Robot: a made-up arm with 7 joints. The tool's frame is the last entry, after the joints.
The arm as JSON. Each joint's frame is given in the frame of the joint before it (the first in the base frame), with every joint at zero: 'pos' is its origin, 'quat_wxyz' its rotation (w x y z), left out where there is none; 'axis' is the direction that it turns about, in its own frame. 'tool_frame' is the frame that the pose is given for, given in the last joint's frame.
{
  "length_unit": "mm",
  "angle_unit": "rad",
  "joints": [
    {
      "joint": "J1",
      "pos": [
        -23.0,
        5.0,
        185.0
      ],
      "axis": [
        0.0,
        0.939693,
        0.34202
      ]
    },
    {
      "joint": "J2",
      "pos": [
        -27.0,
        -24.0,
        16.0
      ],
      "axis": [
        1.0,
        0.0,
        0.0
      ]
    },
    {
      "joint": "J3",
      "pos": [
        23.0,
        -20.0,
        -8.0
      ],
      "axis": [
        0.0,
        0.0,
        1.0
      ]
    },
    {
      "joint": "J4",
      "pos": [
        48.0,
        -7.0,
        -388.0
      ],
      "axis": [
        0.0,
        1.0,
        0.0
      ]
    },
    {
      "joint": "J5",
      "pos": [
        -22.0,
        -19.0,
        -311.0
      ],
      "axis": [
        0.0,
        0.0,
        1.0
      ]
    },
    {
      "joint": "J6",
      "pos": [
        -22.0,
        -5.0,
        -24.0
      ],
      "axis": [
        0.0,
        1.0,
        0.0
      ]
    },
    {
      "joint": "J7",
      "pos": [
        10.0,
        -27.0,
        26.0
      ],
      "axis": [
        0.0,
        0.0,
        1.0
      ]
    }
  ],
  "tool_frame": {
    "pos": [
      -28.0,
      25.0,
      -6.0
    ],
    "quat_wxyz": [
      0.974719,
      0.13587,
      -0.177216,
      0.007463
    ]
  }
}
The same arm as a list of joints. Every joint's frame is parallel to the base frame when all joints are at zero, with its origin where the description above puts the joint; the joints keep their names.
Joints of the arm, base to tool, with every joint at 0 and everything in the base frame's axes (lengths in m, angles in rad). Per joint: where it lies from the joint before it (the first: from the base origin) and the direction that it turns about. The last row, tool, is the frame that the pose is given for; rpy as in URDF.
J1: xyz -0.023 0.005 0.185 axis 0 0.9397 0.342
J2: xyz -0.027 -0.024 0.016 axis +x
J3: xyz 0.023 -0.02 -0.008 axis +z
J4: xyz 0.048 -0.007 -0.388 axis +y
J5: xyz -0.022 -0.019 -0.311 axis +z
J6: xyz -0.022 -0.005 -0.024 axis +y
J7: xyz 0.01 -0.027 0.026 axis +z
tool: xyz -0.028 0.025 -0.006 rpy 0.2834 -0.3549 -0.0358

